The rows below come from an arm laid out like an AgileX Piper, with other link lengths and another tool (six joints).
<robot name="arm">
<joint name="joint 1" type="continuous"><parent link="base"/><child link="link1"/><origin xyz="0 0 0.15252" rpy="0 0 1.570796"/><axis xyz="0 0 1"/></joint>
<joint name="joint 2" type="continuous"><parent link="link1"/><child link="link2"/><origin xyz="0 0 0" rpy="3.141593 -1.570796 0"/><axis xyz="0 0 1"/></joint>
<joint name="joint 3" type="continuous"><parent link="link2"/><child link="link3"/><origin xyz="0.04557 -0.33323 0" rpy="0 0 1.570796"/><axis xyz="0 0 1"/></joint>
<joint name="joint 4" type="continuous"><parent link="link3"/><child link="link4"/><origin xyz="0.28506 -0.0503 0" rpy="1.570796 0 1.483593"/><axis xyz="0 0 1"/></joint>
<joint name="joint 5" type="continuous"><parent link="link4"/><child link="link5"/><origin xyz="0 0 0" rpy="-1.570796 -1.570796 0"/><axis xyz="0 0 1"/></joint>
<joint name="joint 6" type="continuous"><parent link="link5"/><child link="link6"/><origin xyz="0.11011 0 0" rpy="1.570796 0 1.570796"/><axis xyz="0 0 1"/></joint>
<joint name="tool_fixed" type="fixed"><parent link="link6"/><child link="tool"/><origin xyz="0.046 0.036 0.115" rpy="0.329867 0 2.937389"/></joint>
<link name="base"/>
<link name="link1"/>
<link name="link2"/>
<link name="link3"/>
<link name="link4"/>
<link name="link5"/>
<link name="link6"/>
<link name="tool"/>
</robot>
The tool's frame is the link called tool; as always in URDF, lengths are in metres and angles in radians. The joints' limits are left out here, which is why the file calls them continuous.
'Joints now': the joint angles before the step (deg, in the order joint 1, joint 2, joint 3, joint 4, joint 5, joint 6). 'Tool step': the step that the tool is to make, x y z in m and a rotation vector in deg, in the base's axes. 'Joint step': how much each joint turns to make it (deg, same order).
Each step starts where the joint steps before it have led.
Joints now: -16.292, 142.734, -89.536, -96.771, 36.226, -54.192
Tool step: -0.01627, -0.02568, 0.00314, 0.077, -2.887, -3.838
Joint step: -2.536, -0.001, -0.001, -2.024, 0.532, 4.508
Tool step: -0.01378, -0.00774, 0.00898, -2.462, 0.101, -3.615
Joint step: -0.100, 0.001, 0.002, 0.920, 4.162, 0.161
